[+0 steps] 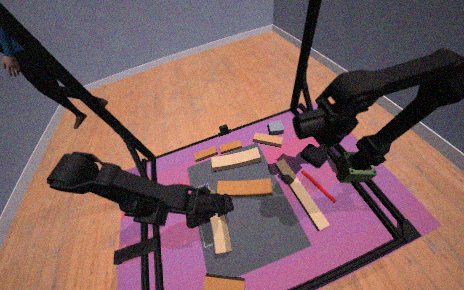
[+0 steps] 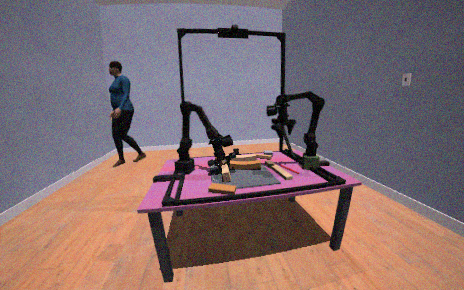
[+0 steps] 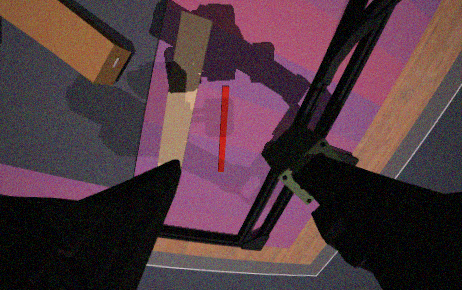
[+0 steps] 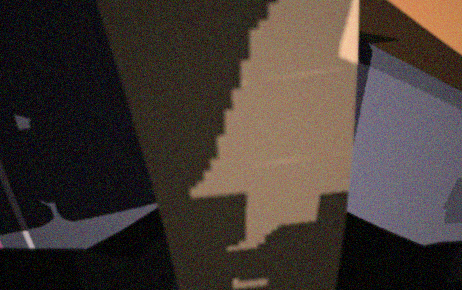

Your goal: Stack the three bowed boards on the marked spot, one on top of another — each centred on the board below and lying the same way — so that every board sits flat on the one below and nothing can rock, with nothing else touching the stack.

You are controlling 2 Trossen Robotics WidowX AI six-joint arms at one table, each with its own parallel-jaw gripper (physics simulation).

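Seen in the pictures: left gripper, fingertip midpoint: (image 1: 323, 151) (image 2: 284, 136) (image 3: 248, 164); right gripper, fingertip midpoint: (image 1: 219, 215) (image 4: 242, 199); left arm's base, link origin: (image 1: 360, 162) (image 2: 311, 155) (image 3: 315, 174); right arm's base, link origin: (image 1: 147, 209) (image 2: 184, 160).
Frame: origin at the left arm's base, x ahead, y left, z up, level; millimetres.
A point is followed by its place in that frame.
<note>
My right gripper (image 1: 217, 213) @[x 555, y 229, z -72 mm] (image 2: 220, 163) is shut on one end of a pale bowed board (image 1: 221, 233) @[x 524, y 297, z -22 mm] (image 2: 225, 173) @[x 516, y 355, z -32 mm] (image 4: 287, 129) @[x 583, y 188, z -24 mm]. The board slants down onto the grey mat (image 1: 265, 230) @[x 368, y 264, z -87 mm], beside the white outline of the marked spot (image 1: 202, 237) @[x 613, y 317, z -86 mm]. An orange bowed board (image 1: 244, 187) @[x 458, y 111, z -48 mm] (image 2: 245, 164) @[x 443, y 137, z -50 mm] (image 3: 100, 57) @[x 356, y 95, z -34 mm] lies on the mat behind it. A second pale bowed board (image 1: 236, 159) @[x 507, y -22, z -46 mm] (image 2: 244, 157) @[x 481, y -11, z -48 mm] lies farther back. My left gripper (image 1: 314, 155) (image 2: 282, 126) (image 3: 248, 164) @[x 187, y 36, z 132 mm] is open and empty, high above the right side of the table.
A long flat pale board (image 1: 305, 198) @[x 210, y 134, z -70 mm] (image 3: 175, 123) @[x 226, y 112, z -71 mm] and a red stick (image 1: 319, 186) @[x 142, y 75, z -86 mm] (image 3: 223, 129) @[x 151, y 65, z -87 mm] lie right of the mat. Two small orange blocks (image 1: 205, 153) @[x 679, y -63, z -69 mm] (image 1: 230, 146) @[x 552, y -112, z -72 mm], a pale block (image 1: 267, 139) @[x 361, y -156, z -66 mm] and a grey cube (image 1: 276, 127) @[x 314, y -229, z -57 mm] lie at the back. An orange block (image 1: 224, 282) @[x 500, y 442, z -64 mm] lies at the front. A person (image 2: 120, 112) walks behind.
</note>
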